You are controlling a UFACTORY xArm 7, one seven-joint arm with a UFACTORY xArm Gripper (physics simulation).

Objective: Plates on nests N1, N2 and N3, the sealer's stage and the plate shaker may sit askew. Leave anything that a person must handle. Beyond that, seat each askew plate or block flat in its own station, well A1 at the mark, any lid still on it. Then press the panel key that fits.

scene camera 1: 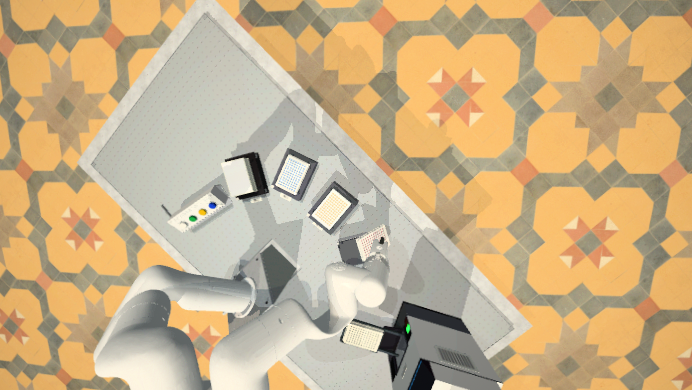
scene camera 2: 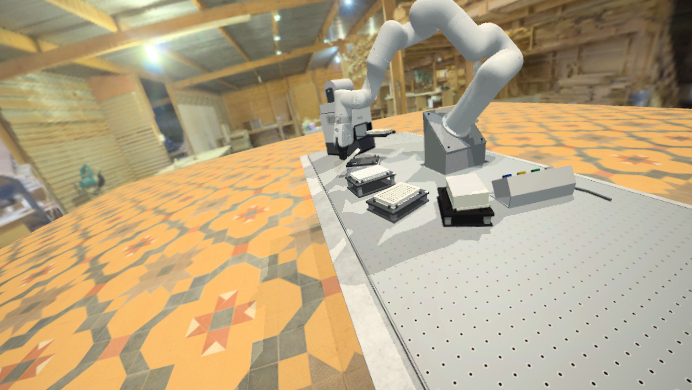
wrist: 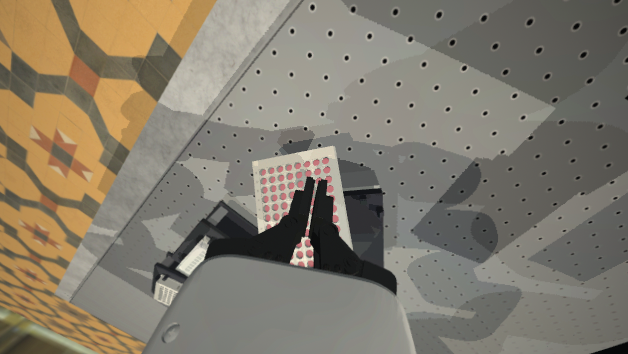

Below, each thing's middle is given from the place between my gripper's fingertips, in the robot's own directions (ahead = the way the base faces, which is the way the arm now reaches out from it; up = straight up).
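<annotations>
White lidded plate [scene camera 2: 466,191]: 540 mm to the left of my hand, 220 mm behind it, 10 mm below it. Cream well plate [scene camera 1: 357,334]: 180 mm to the right of my hand, 270 mm behind it, 60 mm above it. Blue-welled plate [scene camera 1: 294,170]: 410 mm to the left of my hand, 70 mm behind it, 30 mm below it. Red-welled plate [wrist: 275,179]: 30 mm to the left of my hand, 20 mm behind it.
</annotations>
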